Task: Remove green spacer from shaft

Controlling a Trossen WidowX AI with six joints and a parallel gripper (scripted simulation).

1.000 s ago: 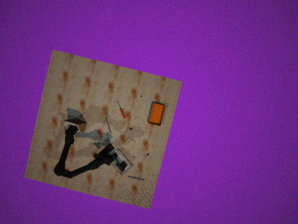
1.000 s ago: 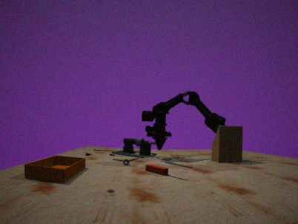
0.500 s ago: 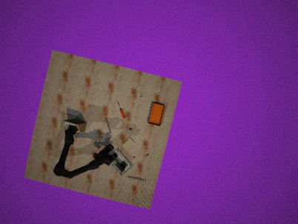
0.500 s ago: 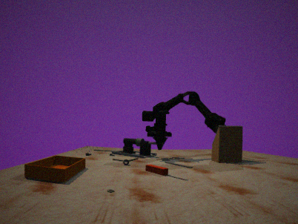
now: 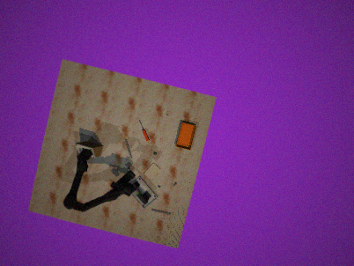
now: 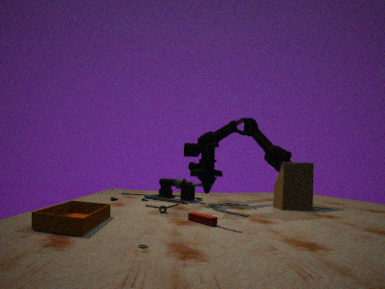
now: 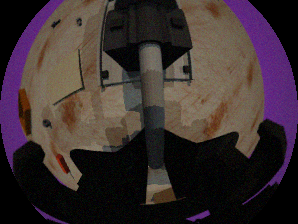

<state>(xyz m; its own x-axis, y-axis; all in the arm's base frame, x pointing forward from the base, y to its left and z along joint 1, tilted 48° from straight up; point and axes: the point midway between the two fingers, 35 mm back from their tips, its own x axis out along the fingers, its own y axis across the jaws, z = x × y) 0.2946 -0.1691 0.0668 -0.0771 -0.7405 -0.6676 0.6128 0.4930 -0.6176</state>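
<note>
My gripper tip is now 6 cm short of the shaft, 4 cm to the left of it and 3 cm below it. The rest, counted from my gripper tip: red-handled screwdriver (40 cm to the left, 5 cm ahead, 4 cm below); green spacer (12 cm ahead, 9 cm to the right, 3 cm above); orange tray (42 cm to the left, 39 cm ahead, 4 cm below).
</note>
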